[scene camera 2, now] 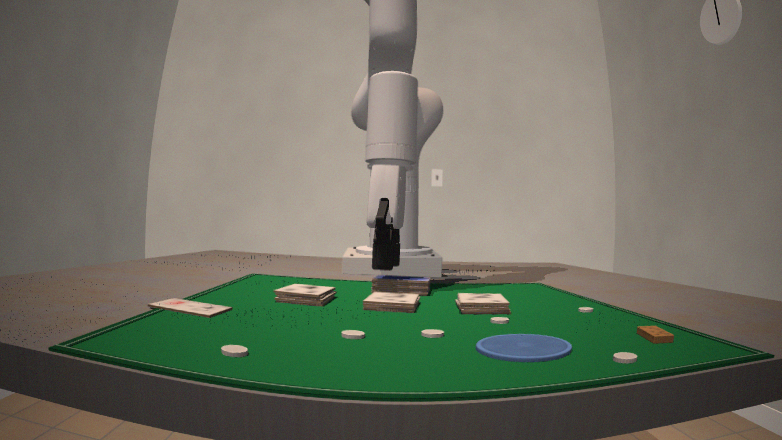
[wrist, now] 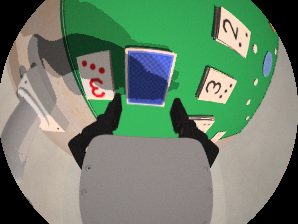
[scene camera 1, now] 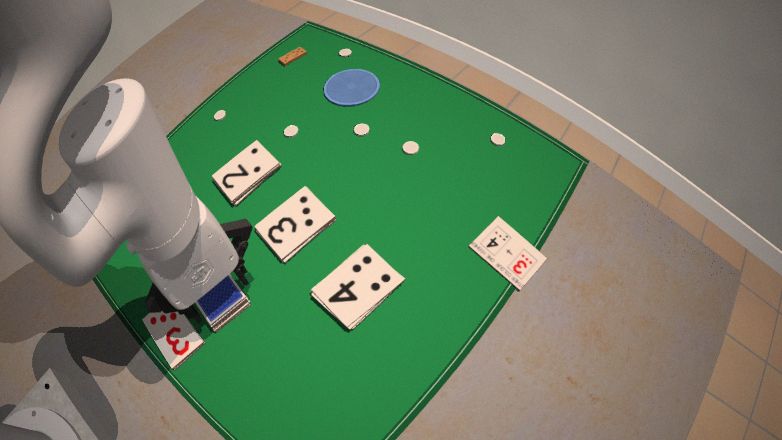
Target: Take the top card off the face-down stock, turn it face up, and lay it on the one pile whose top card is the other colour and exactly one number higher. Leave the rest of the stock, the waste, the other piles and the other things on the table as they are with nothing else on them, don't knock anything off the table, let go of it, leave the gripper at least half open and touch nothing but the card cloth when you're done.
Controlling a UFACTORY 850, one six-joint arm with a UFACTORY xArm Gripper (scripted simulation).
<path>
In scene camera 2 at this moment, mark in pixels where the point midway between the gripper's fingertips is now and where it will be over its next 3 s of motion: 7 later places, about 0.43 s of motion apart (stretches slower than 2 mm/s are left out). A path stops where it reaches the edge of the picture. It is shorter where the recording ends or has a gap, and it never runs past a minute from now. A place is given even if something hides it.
My gripper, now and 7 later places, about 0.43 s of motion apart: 386,267; 386,269; 386,269; 386,271; 386,273; 386,275; 386,277; 385,279
</path>
